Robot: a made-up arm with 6 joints. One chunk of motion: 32 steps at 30 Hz.
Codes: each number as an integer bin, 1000 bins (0 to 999) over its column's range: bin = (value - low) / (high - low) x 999, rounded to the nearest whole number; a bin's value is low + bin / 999 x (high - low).
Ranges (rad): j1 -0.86..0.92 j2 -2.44..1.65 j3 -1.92..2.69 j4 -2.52..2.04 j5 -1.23..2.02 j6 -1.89..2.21
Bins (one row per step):
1: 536 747 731 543 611 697
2: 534 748 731 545 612 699
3: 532 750 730 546 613 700
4: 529 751 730 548 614 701
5: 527 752 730 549 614 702
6: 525 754 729 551 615 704
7: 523 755 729 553 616 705
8: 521 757 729 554 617 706
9: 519 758 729 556 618 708
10: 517 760 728 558 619 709
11: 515 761 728 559 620 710
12: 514 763 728 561 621 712
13: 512 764 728 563 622 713
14: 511 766 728 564 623 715
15: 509 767 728 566 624 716
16: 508 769 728 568 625 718
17: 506 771 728 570 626 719
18: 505 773 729 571 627 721
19: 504 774 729 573 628 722
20: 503 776 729 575 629 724
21: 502 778 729 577 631 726
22: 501 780 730 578 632 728
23: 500 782 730 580 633 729
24: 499 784 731 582 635 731
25: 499 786 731 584 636 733
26: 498 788 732 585 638 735
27: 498 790 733 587 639 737
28: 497 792 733 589 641 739
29: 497 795 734 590 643 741
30: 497 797 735 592 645 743
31: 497 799 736 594 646 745
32: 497 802 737 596 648 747
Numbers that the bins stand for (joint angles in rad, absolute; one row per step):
1: 0.0950 0.6183 1.4533 -0.0414 0.7577 0.9706
2: 0.0915 0.6224 1.4533 -0.0323 0.7610 0.9788
3: 0.0879 0.6306 1.4487 -0.0277 0.7642 0.9829
4: 0.0826 0.6347 1.4487 -0.0186 0.7675 0.9870
5: 0.0790 0.6388 1.4487 -0.0141 0.7675 0.9911
6: 0.0754 0.6469 1.4441 -0.0049 0.7708 0.9993
7: 0.0719 0.6510 1.4441 0.0042 0.7740 1.0034
8: 0.0683 0.6592 1.4441 0.0088 0.7773 1.0075
9: 0.0647 0.6633 1.4441 0.0179 0.7805 1.0157
10: 0.0612 0.6715 1.4394 0.0270 0.7838 1.0198
11: 0.0576 0.6756 1.4394 0.0316 0.7870 1.0239
12: 0.0558 0.6838 1.4394 0.0407 0.7903 1.0321
13: 0.0523 0.6879 1.4394 0.0498 0.7935 1.0362
14: 0.0505 0.6961 1.4394 0.0544 0.7968 1.0444
15: 0.0469 0.7002 1.4394 0.0635 0.8000 1.0485
16: 0.0451 0.7084 1.4394 0.0727 0.8033 1.0567
17: 0.0416 0.7165 1.4394 0.0818 0.8065 1.0609
18: 0.0398 0.7247 1.4441 0.0864 0.8098 1.0691
19: 0.0380 0.7288 1.4441 0.0955 0.8130 1.0732
20: 0.0362 0.7370 1.4441 0.1046 0.8163 1.0814
21: 0.0345 0.7452 1.4441 0.1138 0.8228 1.0896
22: 0.0327 0.7534 1.4487 0.1183 0.8261 1.0978
23: 0.0309 0.7616 1.4487 0.1274 0.8293 1.1019
24: 0.0291 0.7698 1.4533 0.1366 0.8358 1.1101
25: 0.0291 0.7780 1.4533 0.1457 0.8391 1.1183
26: 0.0273 0.7861 1.4579 0.1503 0.8456 1.1265
27: 0.0273 0.7943 1.4625 0.1594 0.8488 1.1347
28: 0.0255 0.8025 1.4625 0.1685 0.8553 1.1429
29: 0.0255 0.8148 1.4671 0.1731 0.8618 1.1511
30: 0.0255 0.8230 1.4717 0.1822 0.8683 1.1593
31: 0.0255 0.8312 1.4764 0.1914 0.8716 1.1676
32: 0.0255 0.8435 1.4810 0.2005 0.8781 1.1758

